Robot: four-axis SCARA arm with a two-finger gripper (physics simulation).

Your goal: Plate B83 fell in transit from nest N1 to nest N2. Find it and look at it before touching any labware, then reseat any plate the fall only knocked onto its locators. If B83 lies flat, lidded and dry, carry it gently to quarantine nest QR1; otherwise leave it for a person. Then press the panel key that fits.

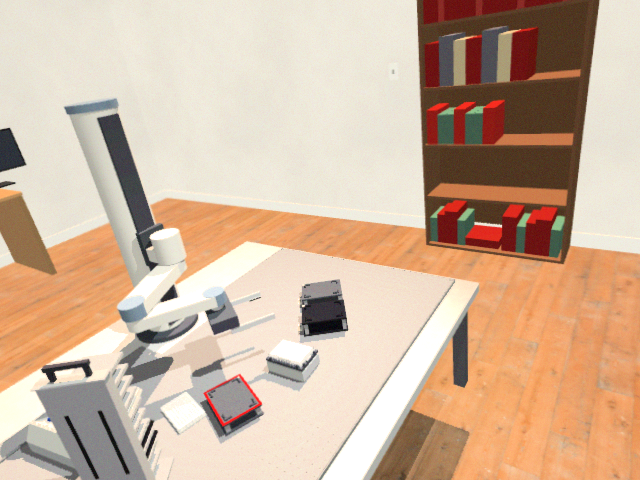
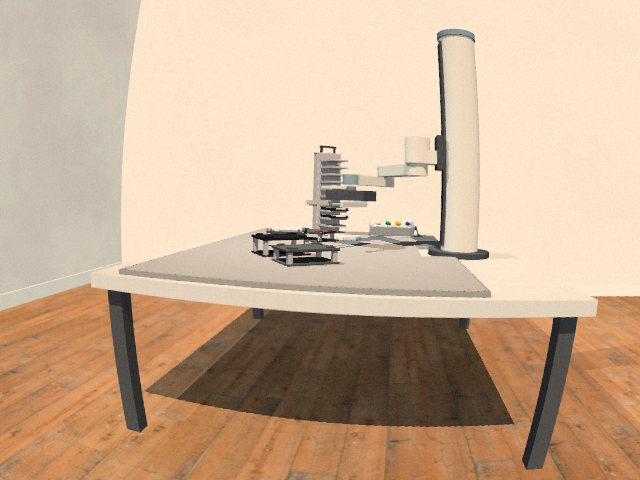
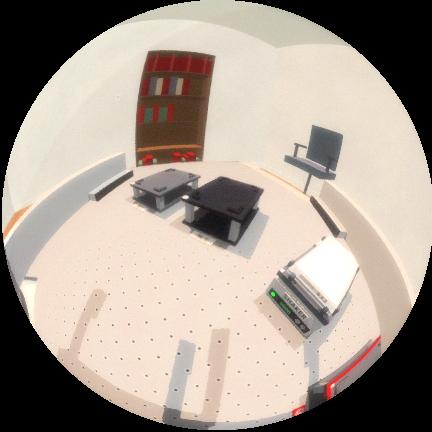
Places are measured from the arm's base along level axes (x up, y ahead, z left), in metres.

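Where they show: gripper, between the fingertips: (image 1: 267, 304) (image 2: 323, 203) (image 3: 221, 169); arm's base, origin of its link: (image 1: 168, 324) (image 2: 458, 255).
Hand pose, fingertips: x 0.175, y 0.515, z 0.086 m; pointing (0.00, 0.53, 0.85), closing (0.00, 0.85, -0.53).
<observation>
Each offset is from my fingertips to the top centre of the thing.
My gripper (image 1: 267, 305) (image 3: 221, 169) is open and empty, raised above the mat, its fingers pointing toward the two nests. A black nest @[dx -0.098, dy +0.113, dz +0.163 m] (image 1: 324, 311) (image 3: 225, 196) and a grey nest @[dx -0.112, dy +0.004, dz +0.309 m] (image 1: 321, 290) (image 3: 167, 180) show no plate on top; their labels are too small to read. A white plate @[dx -0.093, dy +0.149, dz -0.080 m] (image 1: 293, 352) (image 3: 327, 270) sits on the shaker (image 1: 292, 368) (image 3: 290, 307); its short label is not surely legible, and I cannot tell whether it is fully level. The red-rimmed nest @[dx -0.117, dy +0.090, dz -0.303 m] (image 1: 232, 399) bears no plate. A flat white piece @[dx -0.148, dy -0.042, dz -0.391 m] (image 1: 183, 411) lies beside it. The key panel @[dx -0.079, dy -0.252, dz -0.630 m] (image 2: 391, 229) has white, green, yellow and blue keys.
A tall grey rack (image 1: 85, 423) (image 2: 316, 191) with several shelves stands near the red-rimmed nest. The arm's column (image 1: 103, 180) (image 2: 460, 144) rises at the table's side. A bookcase (image 1: 584, 129) (image 3: 209, 107) and a chair (image 3: 325, 145) stand beyond the table.
</observation>
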